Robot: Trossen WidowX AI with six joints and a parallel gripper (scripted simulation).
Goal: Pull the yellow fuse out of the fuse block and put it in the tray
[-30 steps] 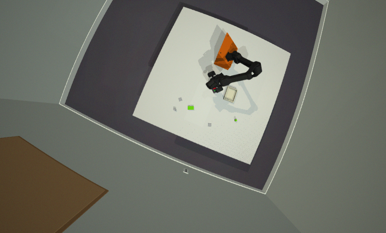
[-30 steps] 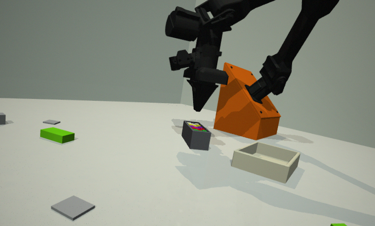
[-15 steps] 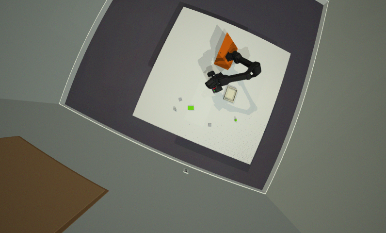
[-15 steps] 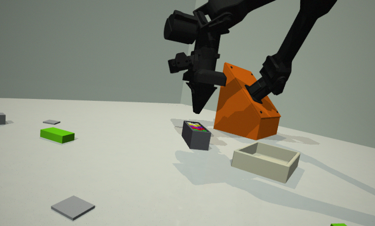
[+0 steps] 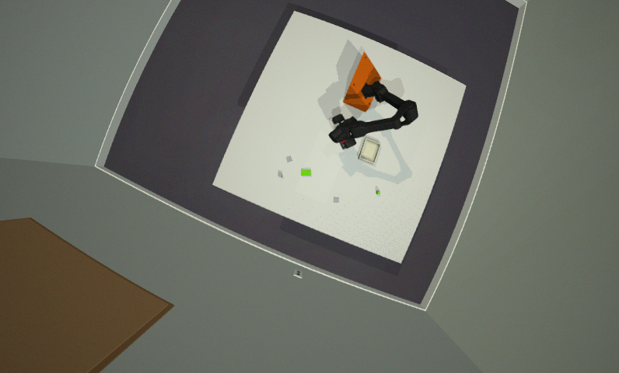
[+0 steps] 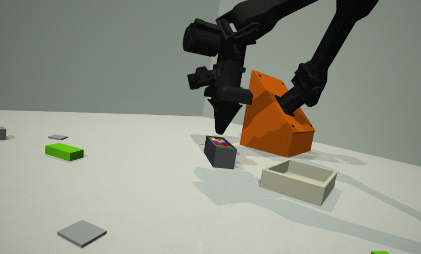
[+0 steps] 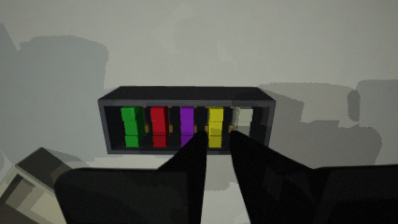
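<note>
My gripper tip is 30 mm above the yellow fuse. Round my gripper tip: beige tray 10 mm behind, 200 mm to the left, 50 mm below; grey cube 390 mm ahead, 200 mm to the right, 40 mm below.
</note>
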